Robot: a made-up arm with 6 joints.
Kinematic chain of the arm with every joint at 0, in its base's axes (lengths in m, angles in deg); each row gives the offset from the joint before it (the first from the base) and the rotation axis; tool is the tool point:
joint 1: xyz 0 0 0.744 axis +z
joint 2: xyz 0.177 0 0 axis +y
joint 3: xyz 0 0 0.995 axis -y
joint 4: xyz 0 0 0.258 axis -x
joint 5: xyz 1.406 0 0 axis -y
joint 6: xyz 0.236 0 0 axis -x
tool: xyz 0 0 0
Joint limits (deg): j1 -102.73..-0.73 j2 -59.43..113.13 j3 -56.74..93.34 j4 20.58..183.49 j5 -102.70..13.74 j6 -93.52..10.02
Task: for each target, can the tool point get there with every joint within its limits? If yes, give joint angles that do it. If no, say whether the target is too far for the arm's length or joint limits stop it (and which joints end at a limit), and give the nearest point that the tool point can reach.
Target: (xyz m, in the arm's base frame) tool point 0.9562 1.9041 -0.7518
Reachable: no: joint limits stop it (at a limit: joint 1, joint 2, joint 3, joint 5) | nearest point 0.1513 0.4453 -0.2144 | short by 1.751 m
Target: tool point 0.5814 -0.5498 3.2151
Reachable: yes | joints -41.50 -7.42 44.88 154.39 -15.08 -78.29
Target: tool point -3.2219 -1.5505 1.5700
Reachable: no: too far | nearest point -2.1886 -0.1630 1.6527 | short by 1.732 m
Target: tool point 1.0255 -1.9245 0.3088
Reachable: yes | joints -56.85 55.00 1.89 112.91 -63.08 -52.83
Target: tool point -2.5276 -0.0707 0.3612
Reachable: no: joint limits stop it (at a limit: joint 1, joint 2, joint 3) | nearest point -2.1291 0.0097 1.4431 | short by 1.156 m
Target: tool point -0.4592 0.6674 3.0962
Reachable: yes | joints -68.31 -30.90 68.21 75.94 -51.86 -26.99
